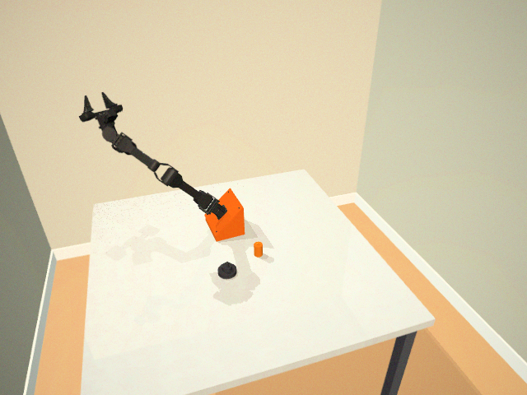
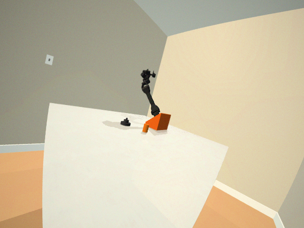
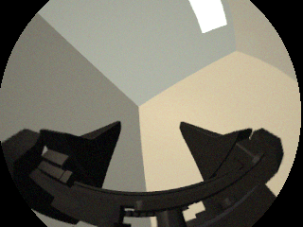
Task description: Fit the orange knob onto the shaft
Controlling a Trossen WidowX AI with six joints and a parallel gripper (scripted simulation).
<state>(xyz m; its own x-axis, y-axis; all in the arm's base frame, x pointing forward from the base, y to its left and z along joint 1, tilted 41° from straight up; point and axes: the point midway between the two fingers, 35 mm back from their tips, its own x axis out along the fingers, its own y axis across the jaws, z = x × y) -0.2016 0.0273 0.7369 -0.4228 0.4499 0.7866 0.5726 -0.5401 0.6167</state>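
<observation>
Right now my gripper tip is 47 cm short of the orange knob, 57 cm to the right of it and 67 cm above it. Also, from my gripper tip: round pedestal (53 cm ahead, 40 cm to the left, 67 cm below).
</observation>
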